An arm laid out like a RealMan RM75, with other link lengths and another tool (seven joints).
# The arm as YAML. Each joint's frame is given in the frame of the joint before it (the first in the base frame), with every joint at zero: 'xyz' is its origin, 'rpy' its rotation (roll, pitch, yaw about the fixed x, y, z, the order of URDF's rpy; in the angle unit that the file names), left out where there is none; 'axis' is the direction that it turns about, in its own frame. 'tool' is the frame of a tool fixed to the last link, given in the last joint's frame.
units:
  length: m
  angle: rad
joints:
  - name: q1
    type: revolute
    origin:
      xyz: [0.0, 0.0, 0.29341]
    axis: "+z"
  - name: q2
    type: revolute
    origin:
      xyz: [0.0, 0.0, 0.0]
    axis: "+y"
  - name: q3
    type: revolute
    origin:
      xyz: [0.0, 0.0, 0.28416]
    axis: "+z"
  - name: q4
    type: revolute
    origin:
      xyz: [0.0, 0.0, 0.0]
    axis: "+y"
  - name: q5
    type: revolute
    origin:
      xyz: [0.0, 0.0, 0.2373]
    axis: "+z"
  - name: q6
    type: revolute
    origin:
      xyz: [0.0, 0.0, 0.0]
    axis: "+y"
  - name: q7
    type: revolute
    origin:
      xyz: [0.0, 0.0, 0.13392]
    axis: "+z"
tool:
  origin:
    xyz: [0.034, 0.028, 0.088]
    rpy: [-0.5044, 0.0, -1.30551]
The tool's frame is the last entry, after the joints.
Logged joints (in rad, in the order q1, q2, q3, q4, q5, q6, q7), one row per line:
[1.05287, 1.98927, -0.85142, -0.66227, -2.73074, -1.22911, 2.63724]
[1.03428, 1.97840, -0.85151, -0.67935, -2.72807, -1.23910, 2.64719]
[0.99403, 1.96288, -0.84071, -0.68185, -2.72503, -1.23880, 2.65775]
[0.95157, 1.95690, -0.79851, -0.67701, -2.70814, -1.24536, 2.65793]
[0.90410, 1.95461, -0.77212, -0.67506, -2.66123, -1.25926, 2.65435]
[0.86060, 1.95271, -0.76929, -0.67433, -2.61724, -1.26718, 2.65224]
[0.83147, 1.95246, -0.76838, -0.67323, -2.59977, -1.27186, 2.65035]
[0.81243, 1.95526, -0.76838, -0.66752, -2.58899, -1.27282, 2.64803]
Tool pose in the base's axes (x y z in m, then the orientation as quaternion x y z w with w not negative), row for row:
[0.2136, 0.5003, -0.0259, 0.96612, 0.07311, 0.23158, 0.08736]
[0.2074, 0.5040, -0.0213, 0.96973, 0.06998, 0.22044, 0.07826]
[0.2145, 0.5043, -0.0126, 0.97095, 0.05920, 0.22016, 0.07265]
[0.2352, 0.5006, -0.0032, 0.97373, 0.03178, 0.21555, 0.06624]
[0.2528, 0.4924, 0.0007, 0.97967, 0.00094, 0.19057, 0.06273]
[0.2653, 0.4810, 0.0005, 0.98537, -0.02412, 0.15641, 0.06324]
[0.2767, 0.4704, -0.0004, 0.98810, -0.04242, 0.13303, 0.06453]
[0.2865, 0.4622, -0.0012, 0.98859, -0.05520, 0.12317, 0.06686]
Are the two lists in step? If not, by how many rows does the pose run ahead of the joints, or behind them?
The pose runs 1 row behind the joints: the pose in row i belongs to the joints in row i - 1.
